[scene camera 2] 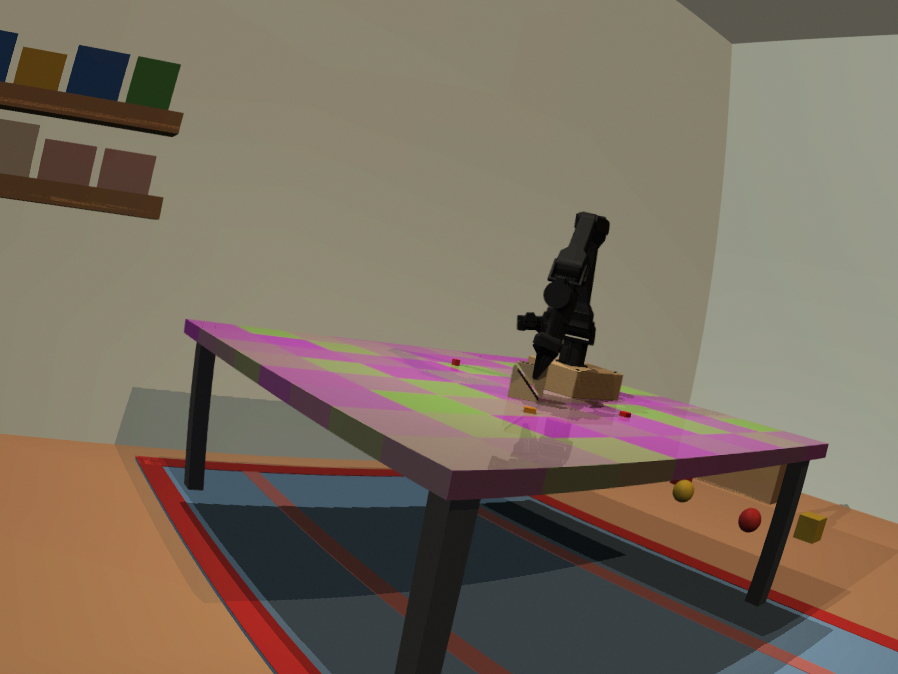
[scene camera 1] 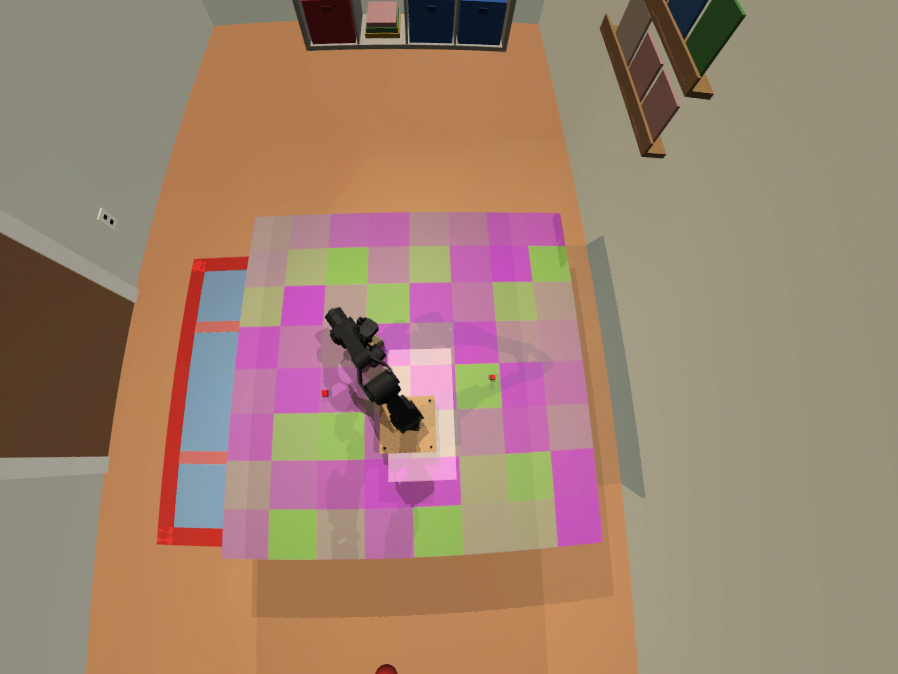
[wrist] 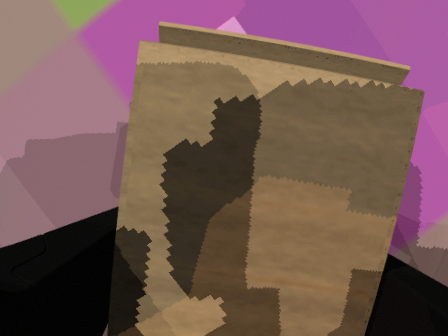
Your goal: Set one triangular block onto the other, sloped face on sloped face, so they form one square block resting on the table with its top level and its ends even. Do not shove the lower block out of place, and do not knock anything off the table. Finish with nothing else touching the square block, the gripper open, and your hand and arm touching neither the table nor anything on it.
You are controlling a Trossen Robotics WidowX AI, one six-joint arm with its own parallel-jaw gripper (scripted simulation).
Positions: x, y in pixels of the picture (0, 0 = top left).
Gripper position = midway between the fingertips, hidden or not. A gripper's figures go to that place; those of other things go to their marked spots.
My gripper (wrist: 241, 233): 0.10 m from the lens. A wooden triangular block (wrist: 252, 190) is 0.07 m from the lens. A wooden triangular block (wrist: 170, 33) is 0.08 m from the lens.
